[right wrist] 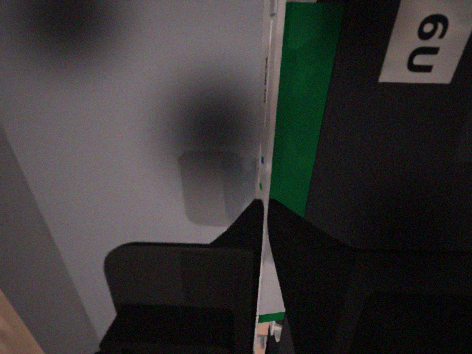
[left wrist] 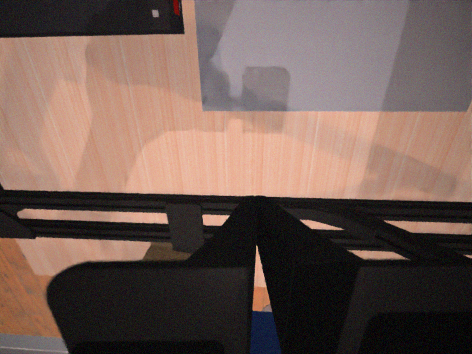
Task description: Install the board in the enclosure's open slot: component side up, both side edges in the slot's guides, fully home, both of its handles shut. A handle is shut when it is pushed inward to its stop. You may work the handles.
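Places are measured from the left arm's base along level axes (x ahead, y left, z up), in metres.
Pixels of known places: left gripper, fingertip midpoint: [left wrist: 254, 204]; right gripper, fingertip midpoint: [right wrist: 264, 207].
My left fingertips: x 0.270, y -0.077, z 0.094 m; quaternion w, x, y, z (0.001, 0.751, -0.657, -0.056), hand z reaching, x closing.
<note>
For each thing: its top centre in the pictures, then the offset to it from my left fingertips. "pt": a spot on its surface instead. Level surfaces: height alone.
- board at a spot on its surface: [right wrist: 305, 100] pt dy +0.095, dx +0.193, dz -0.152 m
- dark enclosure at a spot on its surface: [right wrist: 385, 150] pt dy +0.140, dx +0.209, dz -0.149 m
- grey mat at its surface level: dz -0.196 m
- wooden table at its surface level: dz -0.198 m
The board [right wrist: 305, 100] shows in the right wrist view as a green strip between its pale, thin front panel [right wrist: 273, 60] and the edge of the dark enclosure [right wrist: 385, 150], which bears a "6U" label and covers the rest of the board. My right gripper [right wrist: 264, 207] is shut on the board's front panel, which runs between the fingertips. Small light parts [right wrist: 276, 331] show past a green edge at the bottom; I cannot tell the handles' state. The guides are hidden. My left gripper [left wrist: 254, 204] is shut and empty, away from the board.
In the left wrist view, black rails [left wrist: 100, 198] run across behind the left fingertips. A grey mat [left wrist: 325, 50] [right wrist: 125, 100] lies on the wooden table [left wrist: 190, 160]. A dark box with a red part [left wrist: 90, 17] is at the upper left. Something blue [left wrist: 265, 332] shows between the left fingers.
</note>
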